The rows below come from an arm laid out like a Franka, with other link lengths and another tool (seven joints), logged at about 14 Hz.
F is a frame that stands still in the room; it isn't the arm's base.
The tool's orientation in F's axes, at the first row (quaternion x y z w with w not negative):
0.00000, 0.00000, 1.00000, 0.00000
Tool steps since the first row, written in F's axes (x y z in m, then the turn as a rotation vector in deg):
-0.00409, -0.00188, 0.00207, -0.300, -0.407, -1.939
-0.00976, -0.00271, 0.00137, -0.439, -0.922, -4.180
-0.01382, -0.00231, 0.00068, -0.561, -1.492, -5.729
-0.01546, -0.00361, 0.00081, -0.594, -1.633, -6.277
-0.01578, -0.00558, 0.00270, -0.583, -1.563, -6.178
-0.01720, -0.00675, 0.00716, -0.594, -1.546, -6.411
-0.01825, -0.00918, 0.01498, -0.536, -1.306, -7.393
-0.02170, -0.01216, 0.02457, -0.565, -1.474, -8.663
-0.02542, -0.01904, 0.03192, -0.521, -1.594, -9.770
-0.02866, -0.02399, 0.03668, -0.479, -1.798, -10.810
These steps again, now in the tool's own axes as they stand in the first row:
0.00409, 0.00188, 0.00207, 0.300, 0.407, -1.939
0.00976, 0.00271, 0.00137, 0.439, 0.922, -4.180
0.01382, 0.00231, 0.00068, 0.561, 1.492, -5.729
0.01546, 0.00361, 0.00081, 0.594, 1.633, -6.277
0.01578, 0.00558, 0.00270, 0.583, 1.563, -6.178
0.01720, 0.00675, 0.00716, 0.594, 1.546, -6.411
0.01825, 0.00918, 0.01498, 0.536, 1.306, -7.393
0.02170, 0.01216, 0.02457, 0.565, 1.474, -8.663
0.02542, 0.01904, 0.03192, 0.521, 1.594, -9.770
0.02866, 0.02399, 0.03668, 0.479, 1.798, -10.810

